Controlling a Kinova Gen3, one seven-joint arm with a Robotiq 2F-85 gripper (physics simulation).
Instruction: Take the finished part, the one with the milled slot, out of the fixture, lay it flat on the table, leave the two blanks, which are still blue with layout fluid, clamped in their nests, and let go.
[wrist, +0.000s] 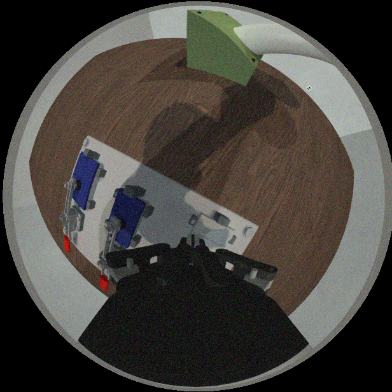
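The fixture plate (165, 195) lies at a slant on the table. Two blue blanks (86, 180) (127, 216) sit in its left and middle nests, each under a toggle clamp with a red handle tip. A pale grey part (213, 231) lies in the right nest among dark locating blocks; its lower side is hidden behind the gripper, and its slot cannot be made out clearly. My gripper (191, 241) is shut, its fingertips together at the left lower edge of the pale part, with nothing visible between them. The right nest's clamp is hidden.
A green block-shaped stand (217, 50) with a pale curved tube (280, 40) stands at the far side of the brown wooden table (310, 190). The red clamp handles (67, 243) (104, 282) stick out at the plate's lower left side.
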